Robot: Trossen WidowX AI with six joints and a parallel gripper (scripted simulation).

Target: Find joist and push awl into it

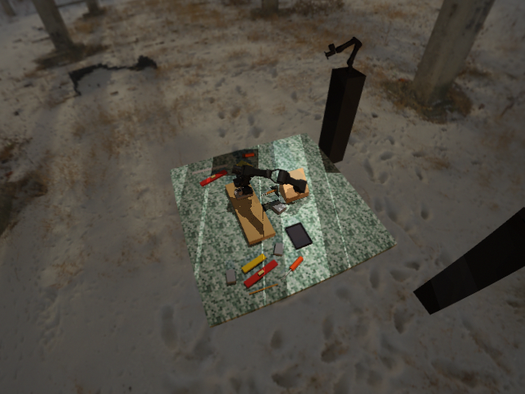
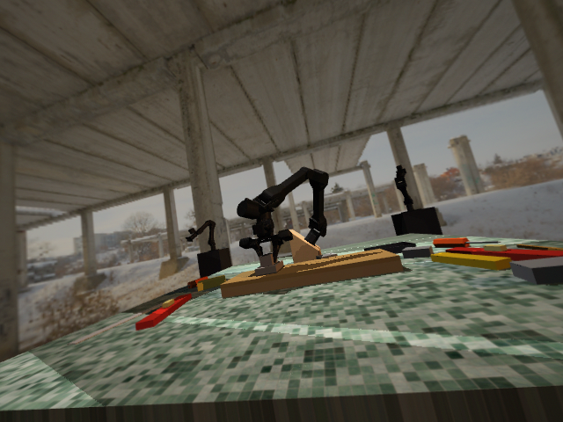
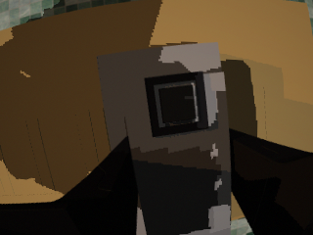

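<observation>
Right now my gripper tip is 450 mm to the right of the black tray, 210 mm past it and 50 mm above it. Round my gripper tip: yellow block 290 mm to the right, 130 mm behind, 50 mm below; stud finder 20 mm above, 10 mm ahead; orange-handled awl 180 mm behind, 60 mm below, 40 mm to the left.
</observation>
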